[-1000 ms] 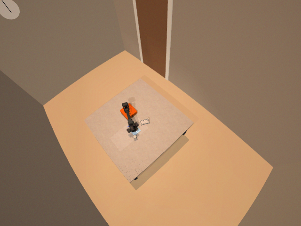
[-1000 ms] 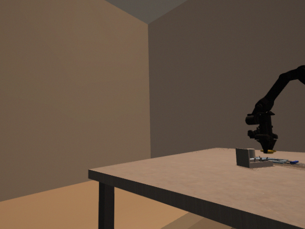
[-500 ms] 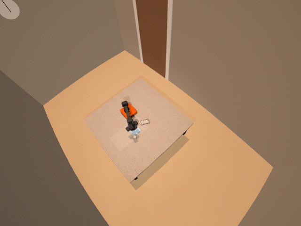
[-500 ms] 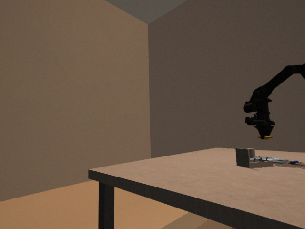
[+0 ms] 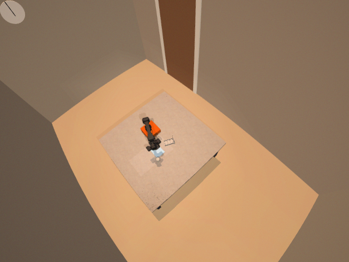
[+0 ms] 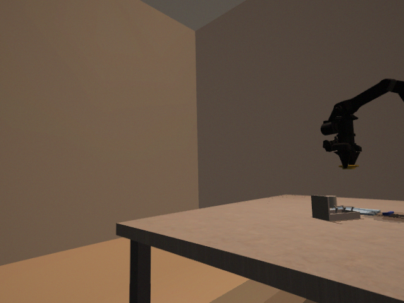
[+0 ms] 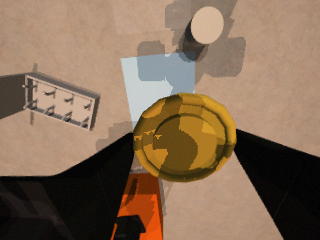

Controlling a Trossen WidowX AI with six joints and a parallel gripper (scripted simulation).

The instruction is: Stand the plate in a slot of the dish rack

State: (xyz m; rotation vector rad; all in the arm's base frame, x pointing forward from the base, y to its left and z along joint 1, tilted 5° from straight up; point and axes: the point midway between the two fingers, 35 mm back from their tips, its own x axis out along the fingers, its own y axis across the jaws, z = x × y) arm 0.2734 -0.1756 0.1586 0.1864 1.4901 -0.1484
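The dish rack lies 30 mm ahead of my gripper tip, 220 mm to the left of it and 150 mm below it. Also, from my gripper tip: beige cup: 80 mm ahead, 70 mm to the right, 150 mm below; then light blue mat: 10 mm behind, 20 mm to the left, 170 mm below; then plate: 10 mm above.
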